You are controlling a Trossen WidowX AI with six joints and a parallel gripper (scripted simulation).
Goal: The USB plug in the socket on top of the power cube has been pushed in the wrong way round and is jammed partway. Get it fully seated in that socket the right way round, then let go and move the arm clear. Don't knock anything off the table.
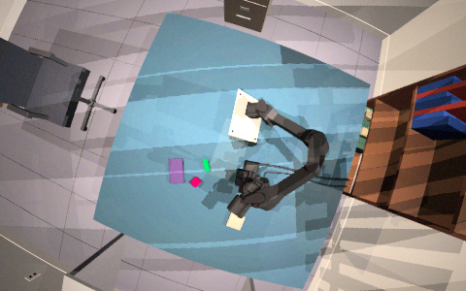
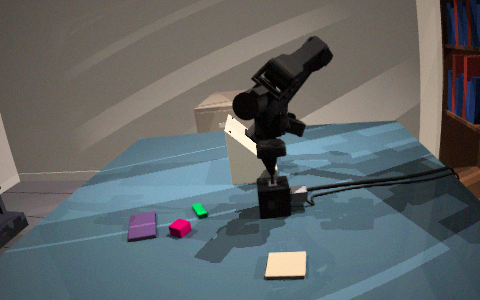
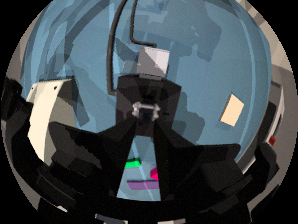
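My gripper tip is now 1 cm above the USB plug. The rest, counted from my gripper tip: green block 20 cm to the right, 10 cm below, 2 cm behind; cream tile 24 cm ahead, 10 cm below, 1 cm to the left; socket 3 cm below.
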